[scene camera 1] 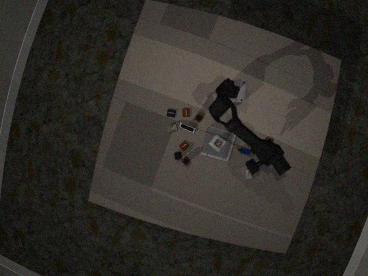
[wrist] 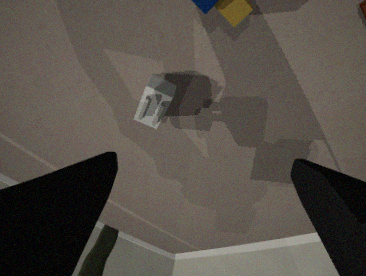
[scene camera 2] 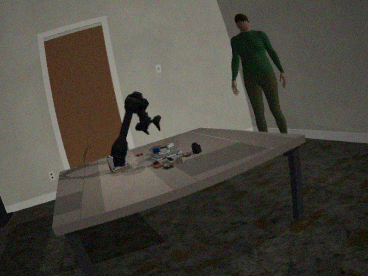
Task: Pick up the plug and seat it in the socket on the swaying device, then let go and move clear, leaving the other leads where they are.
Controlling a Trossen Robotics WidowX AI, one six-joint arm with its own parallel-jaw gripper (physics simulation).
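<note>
A blue block (scene camera 1: 245, 150) (scene camera 2: 156, 150) (wrist: 205, 4), which looks like the plug, lies right of the grey tray; a yellow piece (wrist: 235, 11) sits against it in the wrist view. The device looks to be the small pale box (scene camera 1: 218, 143) on the grey tray (scene camera 1: 208, 154); its socket is too small to make out. My gripper (scene camera 2: 152, 125) (wrist: 205, 164) is open and empty, well above the table. In the wrist view, the blue block is at the top edge, beyond the fingers, and a pale slotted block (wrist: 155, 102) (scene camera 1: 248, 174) is nearer.
Orange-brown blocks (scene camera 1: 186, 112) (scene camera 1: 184, 145), dark blocks (scene camera 1: 171, 113) (scene camera 1: 178, 155) and a white-framed dark piece (scene camera 1: 188, 127) lie left of the tray. A black object (scene camera 2: 196, 148) stands on the table (scene camera 2: 220, 170). A person in green (scene camera 2: 256, 55) stands behind the table.
</note>
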